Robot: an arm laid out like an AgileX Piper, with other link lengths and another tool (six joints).
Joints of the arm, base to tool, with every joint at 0 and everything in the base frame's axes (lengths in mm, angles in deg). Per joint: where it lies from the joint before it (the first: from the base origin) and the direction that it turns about. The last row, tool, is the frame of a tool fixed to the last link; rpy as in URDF.
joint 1: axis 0 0 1 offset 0 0 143.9
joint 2: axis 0 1 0 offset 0 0 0
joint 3: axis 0 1 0 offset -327.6 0 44.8
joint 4: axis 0.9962 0 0.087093 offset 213.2 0 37.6
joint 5: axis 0 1 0 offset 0 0 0
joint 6: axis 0.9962 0 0.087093 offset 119.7 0 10.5
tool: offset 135.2 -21 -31.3 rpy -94.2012 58.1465 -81.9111
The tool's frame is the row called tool.
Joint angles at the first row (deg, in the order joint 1, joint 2, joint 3, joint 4, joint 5, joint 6):
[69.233, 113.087, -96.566, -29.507, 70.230, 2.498]
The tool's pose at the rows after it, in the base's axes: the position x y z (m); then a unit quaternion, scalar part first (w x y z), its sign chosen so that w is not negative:
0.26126 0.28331 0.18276 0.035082 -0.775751 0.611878 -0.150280
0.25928 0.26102 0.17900 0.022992 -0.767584 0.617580 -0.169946
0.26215 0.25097 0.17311 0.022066 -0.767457 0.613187 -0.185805
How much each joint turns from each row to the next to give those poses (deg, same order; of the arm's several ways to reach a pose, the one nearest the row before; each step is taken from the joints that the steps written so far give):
[0.000, -2.271, 6.229, -1.346, -0.064, 2.980]
[0.000, -1.665, 5.290, -2.211, -0.569, 2.678]
[0.000, -0.607, 4.004, -2.405, -2.029, 1.891]

